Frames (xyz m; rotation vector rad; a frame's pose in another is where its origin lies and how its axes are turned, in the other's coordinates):
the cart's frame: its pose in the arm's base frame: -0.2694 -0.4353 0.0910 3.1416 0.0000 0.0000
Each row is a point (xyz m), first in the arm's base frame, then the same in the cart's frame.
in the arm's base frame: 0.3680 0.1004 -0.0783
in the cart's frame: 0.6374 -0.5357 0.1693
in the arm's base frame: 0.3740 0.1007 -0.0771
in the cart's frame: 0.6434 -0.5360 0.1681
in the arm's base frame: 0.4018 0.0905 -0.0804
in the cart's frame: 0.6712 -0.5258 0.1714
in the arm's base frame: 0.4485 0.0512 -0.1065
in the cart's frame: 0.7179 -0.4865 0.1975
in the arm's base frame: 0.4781 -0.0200 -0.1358
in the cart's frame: 0.7475 -0.4153 0.2268
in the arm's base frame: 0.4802 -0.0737 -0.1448
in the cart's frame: 0.7496 -0.3616 0.2358
